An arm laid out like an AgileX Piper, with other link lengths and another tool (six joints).
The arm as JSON. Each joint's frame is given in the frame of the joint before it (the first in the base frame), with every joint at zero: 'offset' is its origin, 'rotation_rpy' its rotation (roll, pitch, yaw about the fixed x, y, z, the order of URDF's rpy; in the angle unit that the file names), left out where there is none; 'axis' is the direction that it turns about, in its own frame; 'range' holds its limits. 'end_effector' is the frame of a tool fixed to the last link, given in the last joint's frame.
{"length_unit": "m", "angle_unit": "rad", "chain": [
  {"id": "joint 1", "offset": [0.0, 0.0, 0.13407], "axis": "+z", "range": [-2.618, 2.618]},
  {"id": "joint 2", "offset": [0.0, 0.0, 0.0], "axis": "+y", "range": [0.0, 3.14]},
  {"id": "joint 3", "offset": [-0.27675, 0.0, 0.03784], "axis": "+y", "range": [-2.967, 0.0]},
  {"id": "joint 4", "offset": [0.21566, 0.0, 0.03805], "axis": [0.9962, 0.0, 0.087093], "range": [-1.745, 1.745]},
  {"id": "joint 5", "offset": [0.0, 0.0, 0.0], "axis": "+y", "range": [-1.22, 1.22]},
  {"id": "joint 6", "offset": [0.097, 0.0, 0.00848], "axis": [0.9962, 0.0, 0.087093], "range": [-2.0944, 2.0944]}
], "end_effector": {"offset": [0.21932, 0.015, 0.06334], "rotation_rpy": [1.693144, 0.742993, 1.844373]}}
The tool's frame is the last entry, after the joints.
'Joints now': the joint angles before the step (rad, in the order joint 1, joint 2, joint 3, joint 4, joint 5, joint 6). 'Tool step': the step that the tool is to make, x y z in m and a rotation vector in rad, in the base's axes. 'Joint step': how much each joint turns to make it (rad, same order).
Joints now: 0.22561 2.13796 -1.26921 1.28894 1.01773 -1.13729
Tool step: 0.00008 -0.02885 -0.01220 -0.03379 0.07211 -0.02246
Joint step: -0.06714 0.00001 -0.00001 -0.08500 0.04172 0.07829
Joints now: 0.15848 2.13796 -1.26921 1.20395 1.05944 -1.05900
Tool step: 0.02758 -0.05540 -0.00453 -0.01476 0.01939 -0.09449
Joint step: -0.14063 -0.00135 0.00002 -0.04781 0.03019 0.01283
